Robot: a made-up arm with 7 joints.
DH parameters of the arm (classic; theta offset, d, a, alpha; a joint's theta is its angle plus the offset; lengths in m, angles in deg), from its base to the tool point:
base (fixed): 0 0.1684 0 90
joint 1: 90 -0.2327 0.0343 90
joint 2: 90 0.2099 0.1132 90
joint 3: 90 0.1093 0.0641 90
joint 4: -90 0.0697 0.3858 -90
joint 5: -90 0.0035 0.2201 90
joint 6: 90 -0.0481 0.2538 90
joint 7: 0 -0.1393 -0.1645 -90
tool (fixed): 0 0.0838 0 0
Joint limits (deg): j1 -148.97..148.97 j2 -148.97..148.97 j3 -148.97..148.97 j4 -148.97..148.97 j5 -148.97..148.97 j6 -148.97..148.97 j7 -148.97..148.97
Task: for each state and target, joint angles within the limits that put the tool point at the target. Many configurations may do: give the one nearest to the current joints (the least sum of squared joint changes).
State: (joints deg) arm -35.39 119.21 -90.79 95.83 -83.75 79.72 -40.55
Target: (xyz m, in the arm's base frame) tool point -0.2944 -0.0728 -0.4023
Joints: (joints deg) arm -52.71 91.11 -88.65 117.43 -98.60 65.33 -64.90
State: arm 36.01 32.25 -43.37 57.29 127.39 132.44 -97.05
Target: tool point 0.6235 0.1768 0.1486
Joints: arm 56.11 35.76 -36.71 55.46 127.86 127.92 -100.92
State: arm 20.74 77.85 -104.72 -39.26 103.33 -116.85 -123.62
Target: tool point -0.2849 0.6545 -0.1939
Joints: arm 33.67 53.27 -74.11 -35.63 45.18 -120.57 -89.76
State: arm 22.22 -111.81 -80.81 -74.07 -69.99 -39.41 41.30
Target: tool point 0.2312 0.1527 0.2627
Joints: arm 18.64 -112.69 -114.45 -82.29 -99.77 -30.78 7.05
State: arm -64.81 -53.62 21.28 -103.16 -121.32 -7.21 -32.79
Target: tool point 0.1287 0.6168 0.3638
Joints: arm -55.14 -83.62 13.67 -147.15 -136.51 12.84 -37.47
